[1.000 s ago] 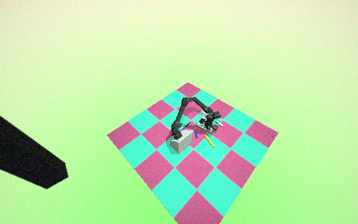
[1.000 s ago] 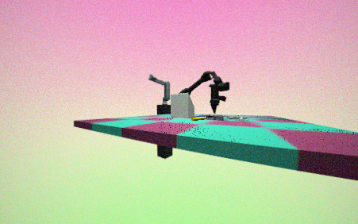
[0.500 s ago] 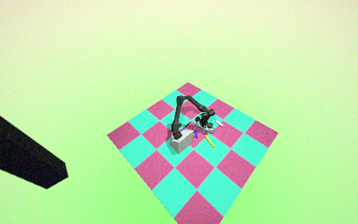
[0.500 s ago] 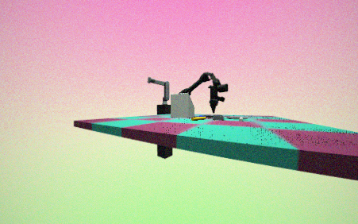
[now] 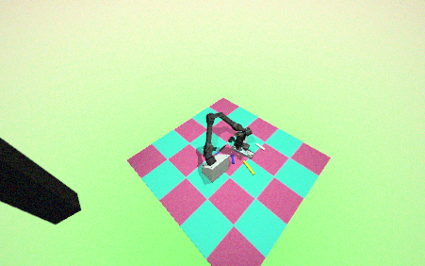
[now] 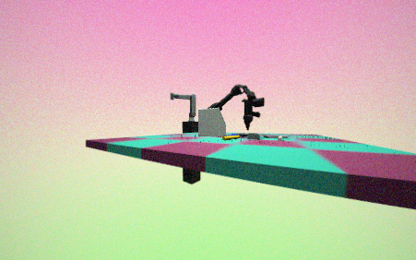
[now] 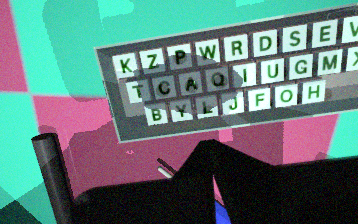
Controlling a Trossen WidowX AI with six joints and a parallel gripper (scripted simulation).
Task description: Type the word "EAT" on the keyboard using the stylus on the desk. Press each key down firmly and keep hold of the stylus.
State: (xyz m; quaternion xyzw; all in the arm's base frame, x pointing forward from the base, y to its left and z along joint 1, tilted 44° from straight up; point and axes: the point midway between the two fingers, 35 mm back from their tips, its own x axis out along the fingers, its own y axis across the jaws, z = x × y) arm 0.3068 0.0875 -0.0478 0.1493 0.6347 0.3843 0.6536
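Now: gripper tip 7 cm past the blue stylus, 1 cm to the left of it and 4 cm above it. From my gripper tip the other things lie so: yellow rod (4 cm behind, 18 cm to the right, 4 cm below); white piece (21 cm ahead, 9 cm to the right, 4 cm below).
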